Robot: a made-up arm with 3 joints. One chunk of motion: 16 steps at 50 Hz.
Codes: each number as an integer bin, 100 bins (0 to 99) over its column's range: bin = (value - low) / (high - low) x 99, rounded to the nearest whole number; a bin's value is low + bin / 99 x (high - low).
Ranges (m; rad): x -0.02..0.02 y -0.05..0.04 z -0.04..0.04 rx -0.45..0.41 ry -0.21..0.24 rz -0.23..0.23
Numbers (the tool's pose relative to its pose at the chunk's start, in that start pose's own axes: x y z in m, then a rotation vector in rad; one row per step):
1: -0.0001 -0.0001 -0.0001 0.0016 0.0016 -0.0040
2: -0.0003 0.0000 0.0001 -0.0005 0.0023 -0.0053
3: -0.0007 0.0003 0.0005 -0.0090 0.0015 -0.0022
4: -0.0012 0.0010 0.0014 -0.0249 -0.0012 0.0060
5: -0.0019 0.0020 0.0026 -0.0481 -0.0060 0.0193
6: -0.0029 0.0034 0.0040 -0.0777 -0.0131 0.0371
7: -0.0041 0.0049 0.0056 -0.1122 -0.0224 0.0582
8: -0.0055 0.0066 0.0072 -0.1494 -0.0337 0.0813
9: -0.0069 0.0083 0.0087 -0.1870 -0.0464 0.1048
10: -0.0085 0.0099 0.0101 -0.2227 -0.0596 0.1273
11: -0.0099 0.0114 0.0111 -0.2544 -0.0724 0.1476
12: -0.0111 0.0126 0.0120 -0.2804 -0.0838 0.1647
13: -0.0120 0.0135 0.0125 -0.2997 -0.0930 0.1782
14: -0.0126 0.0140 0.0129 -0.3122 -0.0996 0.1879
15: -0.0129 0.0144 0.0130 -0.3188 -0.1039 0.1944
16: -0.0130 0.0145 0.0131 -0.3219 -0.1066 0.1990
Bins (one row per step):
1: 49 55 49 52 47 49
2: 49 55 50 52 47 48
3: 48 55 50 51 47 49
4: 47 56 51 49 46 51
5: 45 57 53 46 45 54
6: 42 59 54 43 43 57
7: 39 60 56 39 41 62
8: 36 62 58 35 39 67
9: 32 64 60 30 36 72
10: 28 66 62 26 33 77
11: 25 68 63 23 30 81
12: 22 69 64 20 28 85
13: 20 70 65 17 26 88
14: 18 70 65 16 24 90
15: 18 71 66 15 23 91
16: 17 71 66 15 23 92

